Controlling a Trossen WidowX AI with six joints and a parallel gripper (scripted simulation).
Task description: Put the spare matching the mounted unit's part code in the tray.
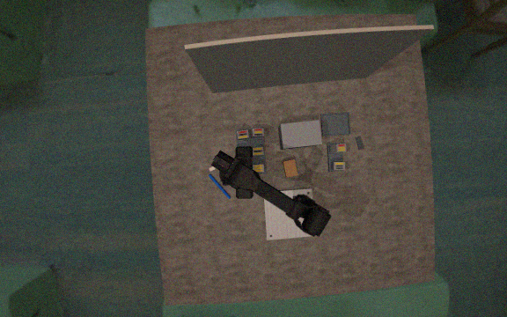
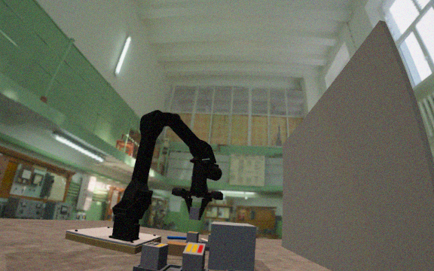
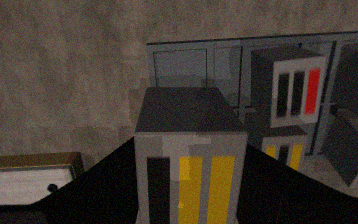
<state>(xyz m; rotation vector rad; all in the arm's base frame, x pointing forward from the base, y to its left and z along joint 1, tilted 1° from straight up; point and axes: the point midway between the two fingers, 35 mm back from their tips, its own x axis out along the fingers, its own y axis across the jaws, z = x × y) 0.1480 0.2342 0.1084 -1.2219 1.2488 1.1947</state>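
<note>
My gripper tip is 400 mm to the left of the dark grey tray, 190 mm short of it and 100 mm above it. Round my gripper tip: mounted unit 220 mm to the right, 140 mm ahead, 50 mm below; then tall grey board 380 mm ahead, 210 mm to the right, 120 mm above; then blue pen 120 mm to the left, 100 mm below, 70 mm behind.
</note>
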